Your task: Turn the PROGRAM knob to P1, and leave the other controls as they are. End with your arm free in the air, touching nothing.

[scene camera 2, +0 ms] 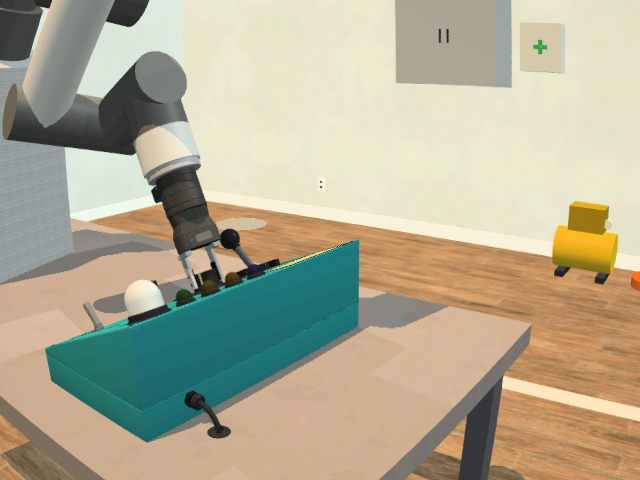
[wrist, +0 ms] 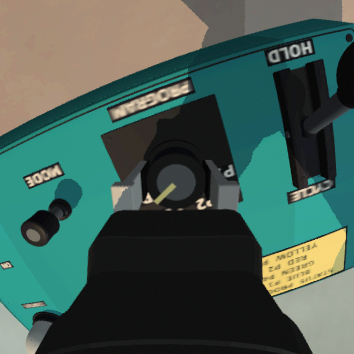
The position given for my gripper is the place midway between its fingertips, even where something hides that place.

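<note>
There is a mode knob [wrist: 37,230] that I can see. And there is my gripper, which appears at [scene camera 2: 208,284] and again in the wrist view [wrist: 175,172].
</note>
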